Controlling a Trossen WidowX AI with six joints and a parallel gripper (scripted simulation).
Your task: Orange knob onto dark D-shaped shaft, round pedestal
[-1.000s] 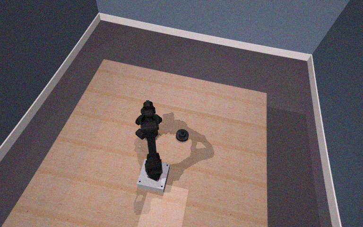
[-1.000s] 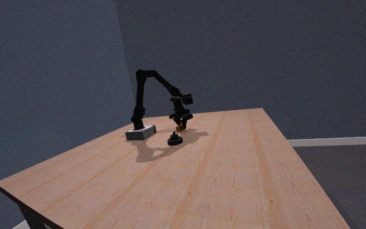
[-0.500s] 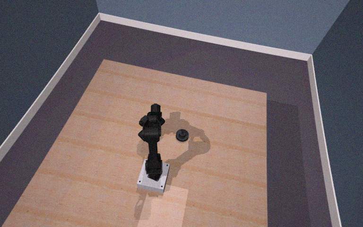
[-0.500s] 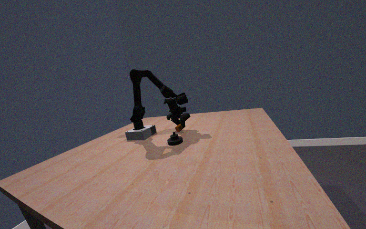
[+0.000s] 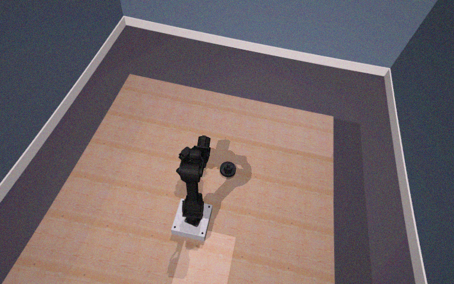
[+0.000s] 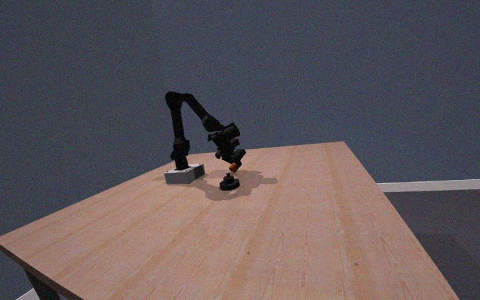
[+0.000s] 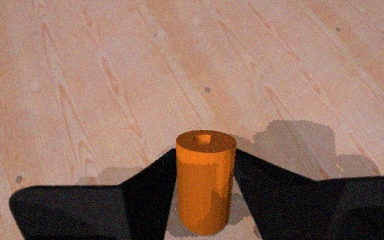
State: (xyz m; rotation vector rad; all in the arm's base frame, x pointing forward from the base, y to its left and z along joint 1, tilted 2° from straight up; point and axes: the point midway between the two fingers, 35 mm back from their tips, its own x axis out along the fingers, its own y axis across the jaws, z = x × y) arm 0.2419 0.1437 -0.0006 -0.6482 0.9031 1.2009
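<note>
The round dark pedestal is 80 mm ahead of my gripper tip and 190 mm to the right of it. From my gripper tip the other things lie so: orange knob (20 mm to the right).
</note>
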